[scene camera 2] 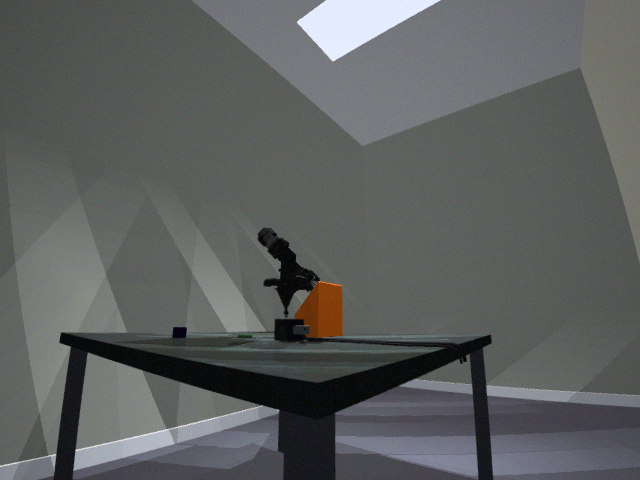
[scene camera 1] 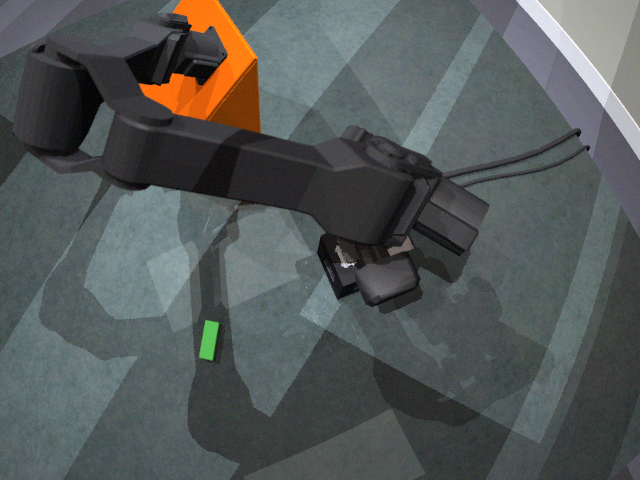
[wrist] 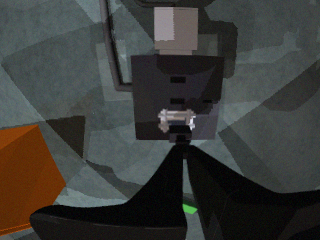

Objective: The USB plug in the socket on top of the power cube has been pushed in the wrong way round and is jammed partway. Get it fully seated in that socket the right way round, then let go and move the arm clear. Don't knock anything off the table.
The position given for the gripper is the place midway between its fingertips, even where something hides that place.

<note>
In view: the gripper (scene camera 2: pixel 285 307) and a dark power cube (scene camera 1: pixel 342 280).
The gripper is seen too in the wrist view (wrist: pixel 182 151). The dark power cube also shows in scene camera 2 (scene camera 2: pixel 283 327).
</note>
